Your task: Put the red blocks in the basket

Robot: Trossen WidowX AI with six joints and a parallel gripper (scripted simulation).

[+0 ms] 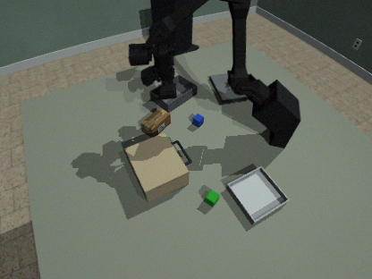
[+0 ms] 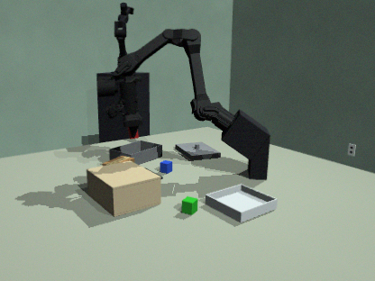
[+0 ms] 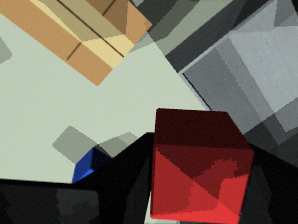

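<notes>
Right now the shallow tray is 12 cm ahead of my hand, 46 cm to the left of it and 15 cm below it. The rest, counted from my hand: blue block 4 cm behind, 12 cm to the left, 14 cm below; then brown box 8 cm ahead, 13 cm below; then tan drawer cabinet 25 cm ahead, 14 cm to the left, 12 cm below.
</notes>
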